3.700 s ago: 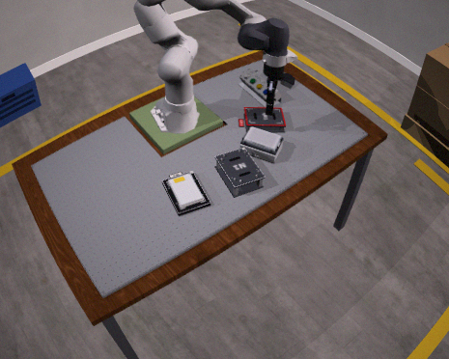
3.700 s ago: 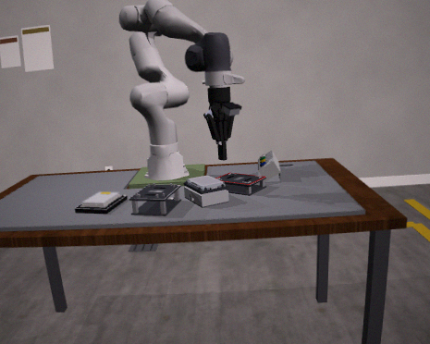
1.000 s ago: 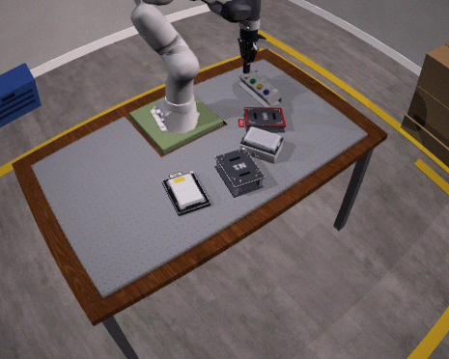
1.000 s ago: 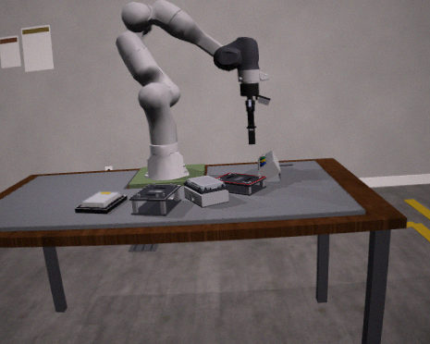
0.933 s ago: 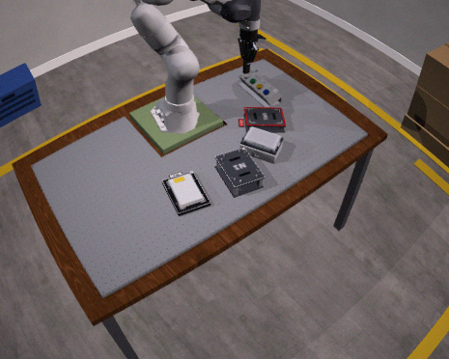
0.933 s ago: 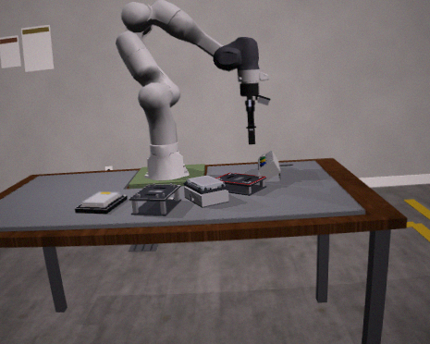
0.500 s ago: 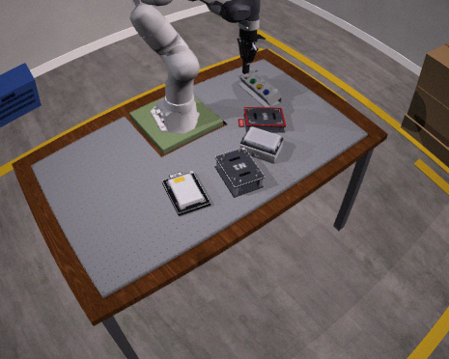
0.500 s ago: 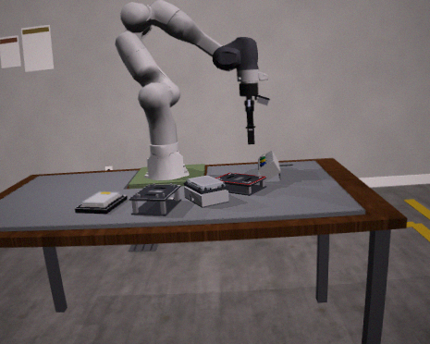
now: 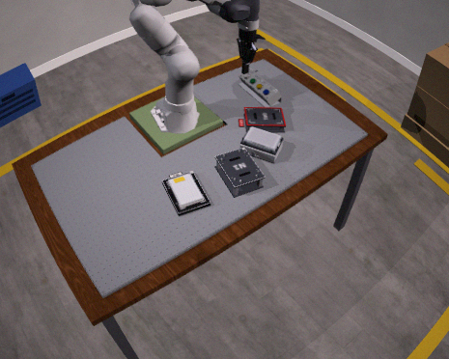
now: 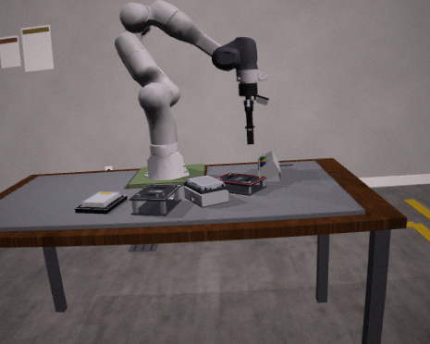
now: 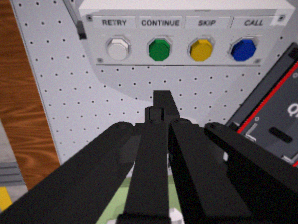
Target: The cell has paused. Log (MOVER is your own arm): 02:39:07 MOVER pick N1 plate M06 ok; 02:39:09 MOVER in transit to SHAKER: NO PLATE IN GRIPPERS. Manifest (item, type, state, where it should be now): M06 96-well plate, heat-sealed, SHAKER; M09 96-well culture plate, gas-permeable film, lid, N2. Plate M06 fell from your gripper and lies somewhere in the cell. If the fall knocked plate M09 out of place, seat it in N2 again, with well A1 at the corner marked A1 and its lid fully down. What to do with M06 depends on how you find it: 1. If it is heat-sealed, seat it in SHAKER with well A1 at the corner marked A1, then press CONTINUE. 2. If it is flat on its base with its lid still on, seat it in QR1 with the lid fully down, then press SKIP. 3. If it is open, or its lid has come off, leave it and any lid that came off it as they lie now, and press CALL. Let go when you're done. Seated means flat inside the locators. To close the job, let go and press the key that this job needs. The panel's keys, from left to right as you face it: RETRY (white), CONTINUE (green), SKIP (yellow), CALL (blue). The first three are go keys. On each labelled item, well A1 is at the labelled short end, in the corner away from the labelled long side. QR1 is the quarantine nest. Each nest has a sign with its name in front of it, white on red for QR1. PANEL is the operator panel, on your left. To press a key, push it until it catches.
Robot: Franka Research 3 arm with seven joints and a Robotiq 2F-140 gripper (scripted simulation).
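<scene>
My hand is 100 mm above the green continue key and 50 mm to the right of it. Round my hand: blue call key 100 mm below, 100 mm ahead, 40 mm to the left; then yellow skip key 100 mm below, 50 mm ahead, 40 mm to the left; then white retry key 100 mm below, 50 mm to the left, 50 mm behind.
</scene>
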